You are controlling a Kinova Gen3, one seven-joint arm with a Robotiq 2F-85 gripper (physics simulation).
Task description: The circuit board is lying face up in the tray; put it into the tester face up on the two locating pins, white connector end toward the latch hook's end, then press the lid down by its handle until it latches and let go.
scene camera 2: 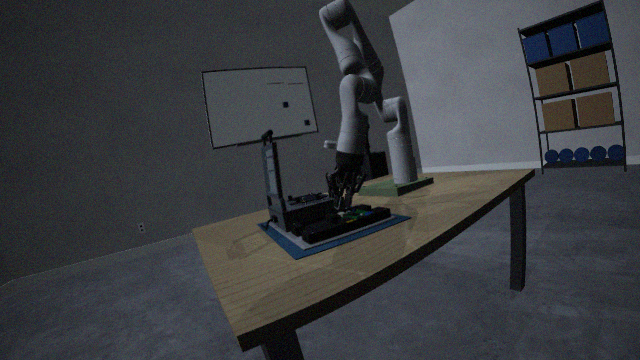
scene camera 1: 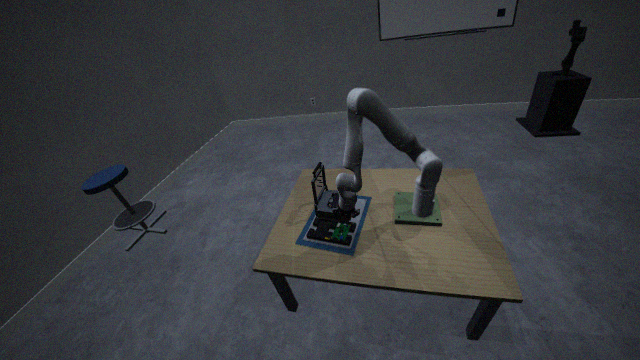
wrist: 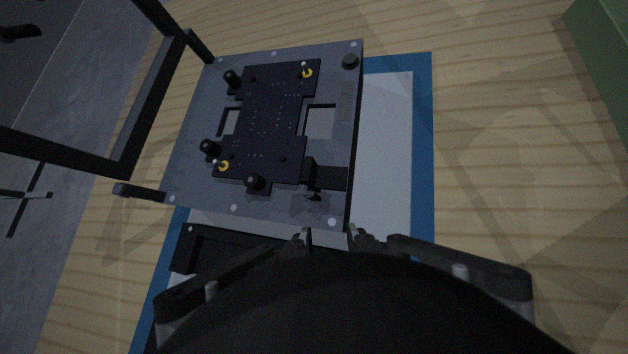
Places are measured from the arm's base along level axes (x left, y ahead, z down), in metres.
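Pixels of known places: gripper, fingertip midpoint: (scene camera 2: 341, 208) (scene camera 1: 345, 219) (wrist: 329, 236); arm's base, origin of the base link: (scene camera 2: 405, 181) (scene camera 1: 421, 211).
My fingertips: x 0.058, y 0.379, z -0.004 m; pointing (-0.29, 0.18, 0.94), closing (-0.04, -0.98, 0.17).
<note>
Ahead of a thing's pixels: the offset from my fingertips to its top centre. "spot": to the spot under its first point. Level surfaces: height alone.
The green circuit board @[dx +0.076, dy +0.016, dz +0.002 m] (scene camera 1: 342, 232) (scene camera 2: 357, 215) is in the black tray (scene camera 1: 320, 233) (scene camera 2: 325, 231) (wrist: 181, 255), green face up. My gripper (scene camera 2: 342, 206) (wrist: 329, 236) points down at the board's end nearer the tester; its fingers stand narrowly apart and look shut on the board, though the wrist view hides the contact. The tester @[spot: dx -0.026, dy +0.105, dz -0.023 m] (scene camera 1: 325, 212) (wrist: 190, 125) is behind the tray, its dark nest @[dx -0.103, dy +0.042, dz -0.039 m] (wrist: 270, 115) bare, with two locating pins (wrist: 304, 68) (wrist: 219, 164). The latch hook @[dx -0.034, dy -0.010, dz -0.077 m] (wrist: 309, 172) is at the near right. The lid @[dx -0.120, dy +0.127, dz -0.252 m] (scene camera 2: 278, 175) (wrist: 150, 105) stands upright, handle @[dx -0.120, dy +0.127, dz -0.251 m] (scene camera 2: 267, 134) on top.
A blue-bordered mat @[dz +0.028 m] (scene camera 1: 361, 225) (scene camera 2: 297, 252) (wrist: 422, 150) lies under tray and tester on the wooden table @[dz +0.030 m] (scene camera 1: 400, 270) (scene camera 2: 260, 290). The green base plate (scene camera 1: 404, 210) (scene camera 2: 382, 187) carries the arm at the right. Three black posts (wrist: 231, 79) (wrist: 209, 147) (wrist: 254, 181) rise around the nest.
</note>
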